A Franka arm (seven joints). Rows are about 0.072 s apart.
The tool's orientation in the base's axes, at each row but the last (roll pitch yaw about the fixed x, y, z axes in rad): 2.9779 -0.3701 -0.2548; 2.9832 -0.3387 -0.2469; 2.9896 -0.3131 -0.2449; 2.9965 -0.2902 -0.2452; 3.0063 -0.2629 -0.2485; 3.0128 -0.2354 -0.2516; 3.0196 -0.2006 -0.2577; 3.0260 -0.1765 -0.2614; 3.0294 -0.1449 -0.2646; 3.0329 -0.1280 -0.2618; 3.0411 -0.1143 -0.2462; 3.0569 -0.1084 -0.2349; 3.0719 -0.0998 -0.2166
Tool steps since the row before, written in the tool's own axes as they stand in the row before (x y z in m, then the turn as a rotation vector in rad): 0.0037 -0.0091 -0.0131 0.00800 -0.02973 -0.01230; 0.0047 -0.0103 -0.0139 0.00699 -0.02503 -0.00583; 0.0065 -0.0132 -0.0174 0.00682 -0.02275 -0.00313; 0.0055 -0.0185 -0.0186 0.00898 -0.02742 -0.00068; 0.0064 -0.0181 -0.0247 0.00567 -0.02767 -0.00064; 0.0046 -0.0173 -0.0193 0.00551 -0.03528 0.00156; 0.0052 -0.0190 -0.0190 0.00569 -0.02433 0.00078; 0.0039 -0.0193 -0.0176 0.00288 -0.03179 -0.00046; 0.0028 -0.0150 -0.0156 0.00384 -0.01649 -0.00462; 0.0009 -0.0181 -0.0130 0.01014 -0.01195 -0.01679; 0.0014 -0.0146 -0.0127 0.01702 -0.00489 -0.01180; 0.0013 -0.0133 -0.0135 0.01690 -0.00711 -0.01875; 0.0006 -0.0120 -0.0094 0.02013 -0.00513 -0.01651
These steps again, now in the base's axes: 0.0021 0.0109 0.0120 0.01256 0.02911 0.00969; 0.0034 0.0119 0.0130 0.01208 0.02339 0.00403; 0.0053 0.0149 0.0165 0.01197 0.02068 0.00177; 0.0058 0.0202 0.0166 0.01587 0.02410 -0.00058; 0.0057 0.0205 0.0229 0.01285 0.02511 -0.00152; 0.0054 0.0189 0.0175 0.01522 0.03201 -0.00463; 0.0071 0.0200 0.0173 0.01224 0.02165 -0.00253; 0.0066 0.0202 0.0157 0.01146 0.02968 -0.00265; 0.0051 0.0159 0.0141 0.00771 0.01543 0.00327; 0.0045 0.0189 0.0110 0.01136 0.01114 0.01656; 0.0040 0.0153 0.0113 0.01663 0.00206 0.01312; 0.0033 0.0140 0.0124 0.01646 0.00498 0.01980; 0.0025 0.0124 0.0086 0.01934 0.00216 0.01804
